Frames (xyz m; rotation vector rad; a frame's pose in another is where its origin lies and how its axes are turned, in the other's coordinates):
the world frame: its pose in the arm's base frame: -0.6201 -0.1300 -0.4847 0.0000 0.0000 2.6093
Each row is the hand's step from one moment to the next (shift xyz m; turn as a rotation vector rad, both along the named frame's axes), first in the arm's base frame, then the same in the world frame.
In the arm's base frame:
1: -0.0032 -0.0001 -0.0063 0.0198 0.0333 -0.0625
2: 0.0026 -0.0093 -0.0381 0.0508 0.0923 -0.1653
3: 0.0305 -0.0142 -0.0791 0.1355 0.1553 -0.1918
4: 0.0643 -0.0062 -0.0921 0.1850 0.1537 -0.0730
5: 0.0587 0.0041 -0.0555 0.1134 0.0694 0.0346
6: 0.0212 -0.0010 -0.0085 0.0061 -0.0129 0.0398
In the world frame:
1: 0.0027 0.0017 -0.0063 -0.0002 -0.0387 -0.0625
2: -0.0070 0.0067 -0.0381 0.0031 -0.1053 -0.1653
3: -0.0335 -0.0032 -0.0791 -0.0379 -0.2026 -0.1918
4: -0.0586 -0.0273 -0.0921 -0.0814 -0.2263 -0.0730
5: -0.0485 -0.0333 -0.0555 -0.0625 -0.1173 0.0346
6: -0.0188 -0.0099 -0.0085 -0.0118 0.0080 0.0398

